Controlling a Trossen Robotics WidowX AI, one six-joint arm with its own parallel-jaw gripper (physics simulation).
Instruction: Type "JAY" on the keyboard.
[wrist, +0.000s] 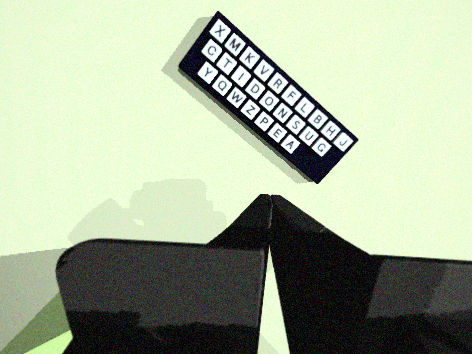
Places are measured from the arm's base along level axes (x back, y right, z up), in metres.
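Pixels of known places: gripper, between the fingertips: (268, 204).
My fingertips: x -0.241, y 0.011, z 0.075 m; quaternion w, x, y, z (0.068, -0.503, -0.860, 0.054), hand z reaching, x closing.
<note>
For each thing: its middle in the pictures, then the offset to it from my fingertips. "*": a spot on its surface instead. Level surfaces: height alone.
- dark keyboard, a spot on its surface: (310, 167) * dx -0.019, dy +0.076, dz -0.194 m
- J key, middle of its body: (342, 141) dx -0.061, dy +0.088, dz -0.191 m
- Y key, middle of its body: (207, 73) dx -0.045, dy -0.074, dz -0.191 m
- pale table top, height of its surface: dz -0.206 m
The dark keyboard (310, 167) with white letter keys lies slanted on the pale surface, from upper middle down to the right. The J key (343, 142) is at the right end of its top row. The A key (290, 144) is the last key of the bottom row, and the Y key (207, 73) is the first key of that row. My gripper (268, 204) is shut and empty. Its tips show in the view just below the keyboard's lower long edge, below and a little left of the A key, apart from the keyboard in the picture. Their height above the surface is hard to tell.
The pale table top (100, 125) surrounds the keyboard. A shadow of the arm falls on it at the lower left, and a narrow shadow runs along the keyboard's left end and lower edge. A grey and green area shows at the bottom left corner.
</note>
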